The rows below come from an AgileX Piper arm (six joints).
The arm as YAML. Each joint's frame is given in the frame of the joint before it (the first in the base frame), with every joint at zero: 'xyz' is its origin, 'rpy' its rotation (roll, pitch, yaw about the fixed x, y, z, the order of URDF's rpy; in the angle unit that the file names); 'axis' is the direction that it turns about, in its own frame. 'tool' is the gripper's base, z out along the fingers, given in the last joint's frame.
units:
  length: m
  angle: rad
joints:
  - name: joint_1
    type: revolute
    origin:
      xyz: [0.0, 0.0, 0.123]
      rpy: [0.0, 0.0, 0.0]
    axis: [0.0, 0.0, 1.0]
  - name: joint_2
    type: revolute
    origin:
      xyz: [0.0, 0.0, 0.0]
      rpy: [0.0, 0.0, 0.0]
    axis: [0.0, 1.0, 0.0]
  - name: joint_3
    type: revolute
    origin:
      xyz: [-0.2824, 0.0, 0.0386]
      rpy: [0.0, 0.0, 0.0]
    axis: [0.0, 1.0, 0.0]
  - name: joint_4
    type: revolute
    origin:
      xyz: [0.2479, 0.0, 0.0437]
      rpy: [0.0, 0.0, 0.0]
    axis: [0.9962, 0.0, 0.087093]
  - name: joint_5
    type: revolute
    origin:
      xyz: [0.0, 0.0, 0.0]
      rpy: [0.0, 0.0, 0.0]
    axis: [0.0, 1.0, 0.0]
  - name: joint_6
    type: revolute
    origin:
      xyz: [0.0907, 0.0, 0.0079]
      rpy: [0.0, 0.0, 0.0]
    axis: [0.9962, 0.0, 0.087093]
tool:
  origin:
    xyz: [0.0, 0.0, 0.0]
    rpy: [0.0, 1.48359, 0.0]
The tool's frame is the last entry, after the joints.
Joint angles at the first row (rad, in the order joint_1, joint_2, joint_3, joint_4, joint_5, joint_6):
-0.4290 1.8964 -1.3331 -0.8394 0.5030 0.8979
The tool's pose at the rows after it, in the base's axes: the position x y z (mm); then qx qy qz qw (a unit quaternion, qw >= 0):
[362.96 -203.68 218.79 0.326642 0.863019 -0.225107 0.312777]
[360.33 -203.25 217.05 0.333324 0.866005 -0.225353 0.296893]
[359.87 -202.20 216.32 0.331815 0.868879 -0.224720 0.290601]
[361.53 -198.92 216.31 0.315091 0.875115 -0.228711 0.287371]
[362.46 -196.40 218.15 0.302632 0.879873 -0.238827 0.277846]
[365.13 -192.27 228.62 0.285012 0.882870 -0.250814 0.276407]
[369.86 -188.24 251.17 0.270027 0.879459 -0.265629 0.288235]
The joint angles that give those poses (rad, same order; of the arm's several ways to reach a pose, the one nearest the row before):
-0.4290 1.8964 -1.3331 -0.8235 0.5377 0.8979
-0.4290 1.8964 -1.3331 -0.7926 0.5686 0.8739
-0.4272 1.8964 -1.3331 -0.7773 0.5785 0.8554
-0.4177 1.8964 -1.3331 -0.7792 0.5812 0.8269
-0.4072 1.8963 -1.3415 -0.7837 0.6093 0.8000
-0.3911 1.8856 -1.3656 -0.7837 0.6436 0.7571
-0.3723 1.8661 -1.4193 -0.7836 0.6875 0.7116

